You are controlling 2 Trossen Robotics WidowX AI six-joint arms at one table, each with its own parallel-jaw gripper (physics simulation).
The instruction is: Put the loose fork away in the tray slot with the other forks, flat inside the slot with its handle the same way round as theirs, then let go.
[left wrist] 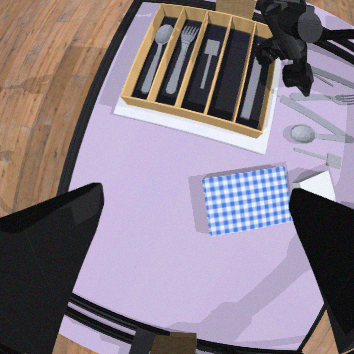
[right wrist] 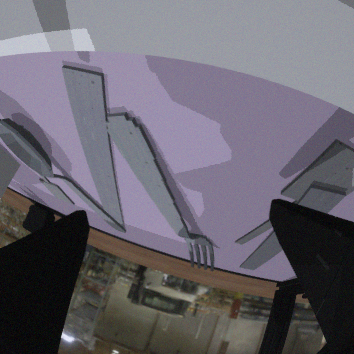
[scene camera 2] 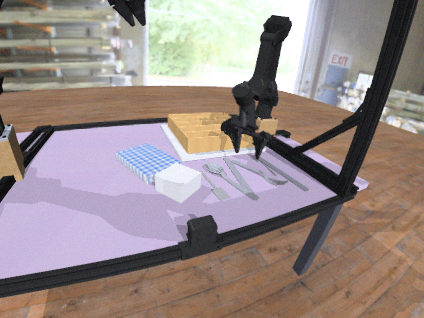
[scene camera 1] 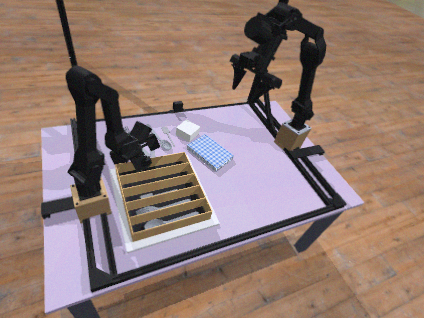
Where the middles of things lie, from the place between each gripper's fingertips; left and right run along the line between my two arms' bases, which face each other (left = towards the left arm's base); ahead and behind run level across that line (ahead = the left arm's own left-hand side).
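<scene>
Counting from my right hand, I find the wooden cutlery tray (scene camera 1: 174, 171) 240 mm ahead and 10 mm above. The white block (scene camera 2: 178, 182) is 40 mm behind that same right hand and 250 mm to the left of it.
My left hand, meanwhile, is 370 mm above the white block, 260 mm past it and 30 mm to the left of it. Seen from my left hand, the wooden cutlery tray is 280 mm to the right, 30 mm ahead and 360 mm below.
</scene>
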